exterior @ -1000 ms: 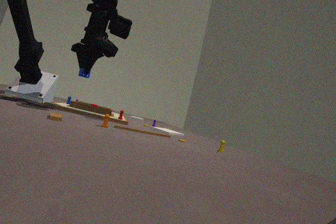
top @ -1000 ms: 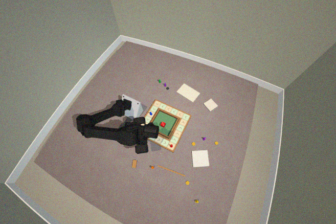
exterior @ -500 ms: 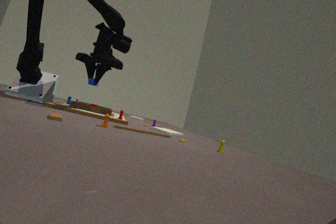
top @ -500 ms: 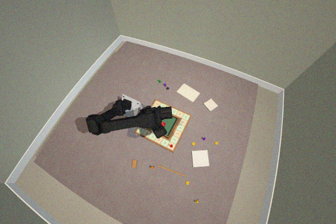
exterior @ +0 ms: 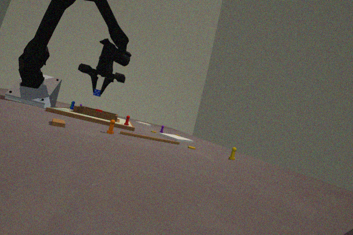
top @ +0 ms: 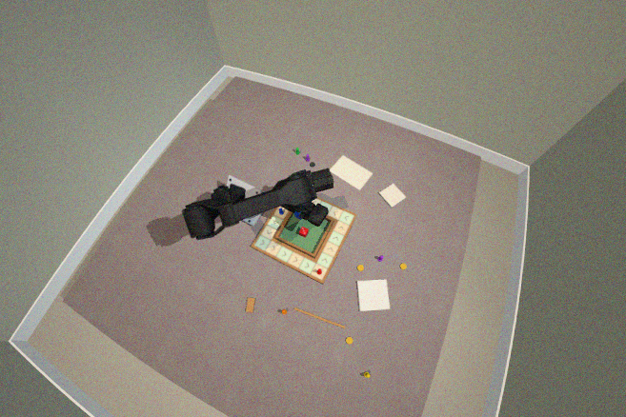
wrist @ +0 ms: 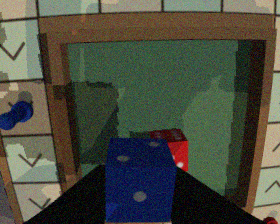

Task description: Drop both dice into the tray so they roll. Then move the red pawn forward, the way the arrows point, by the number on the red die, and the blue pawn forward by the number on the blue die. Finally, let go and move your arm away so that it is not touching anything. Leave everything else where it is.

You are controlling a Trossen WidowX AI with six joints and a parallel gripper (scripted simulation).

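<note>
The red pawn is 13 cm ahead of my gripper tip, 13 cm to the right of it and 7 cm below it. Round my gripper tip: blue pawn: 9 cm behind, 1 cm to the left, 7 cm below; orange pawn: 8 cm ahead, 30 cm to the right, 8 cm below; green tray: 2 cm ahead, 1 cm to the right, 9 cm below.
</note>
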